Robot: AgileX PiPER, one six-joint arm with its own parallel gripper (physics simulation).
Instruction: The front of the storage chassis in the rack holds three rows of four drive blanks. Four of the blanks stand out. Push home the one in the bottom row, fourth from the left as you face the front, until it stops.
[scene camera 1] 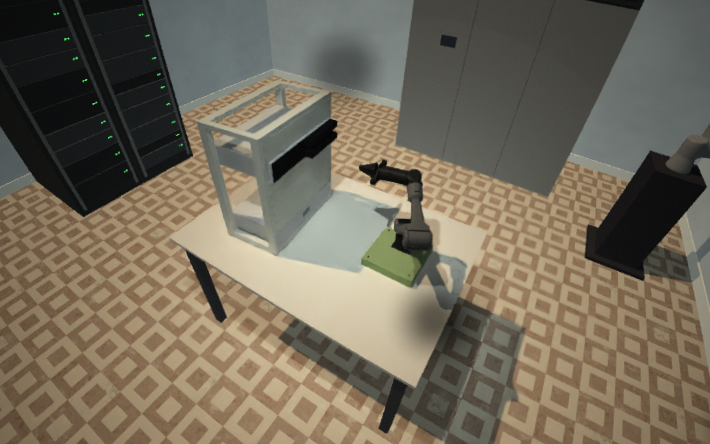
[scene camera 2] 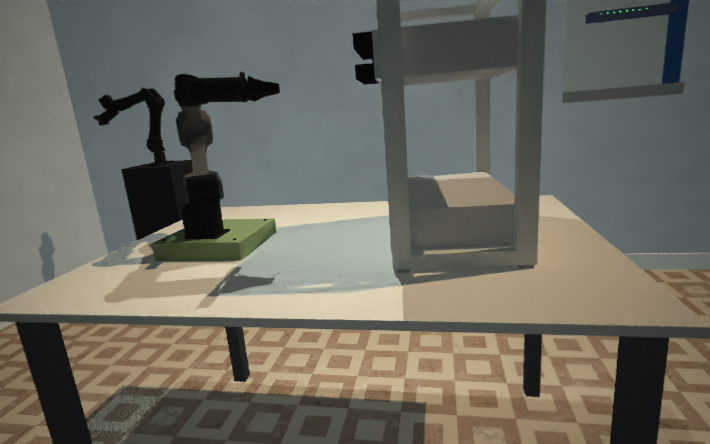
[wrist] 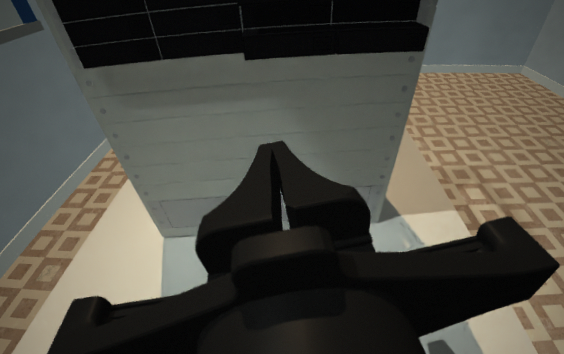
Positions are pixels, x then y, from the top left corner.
pale rack: scene camera 1; scene camera 2 472, 209; wrist
same spot on pale rack: (wrist: 184, 101) = (scene camera 1: 289, 180)
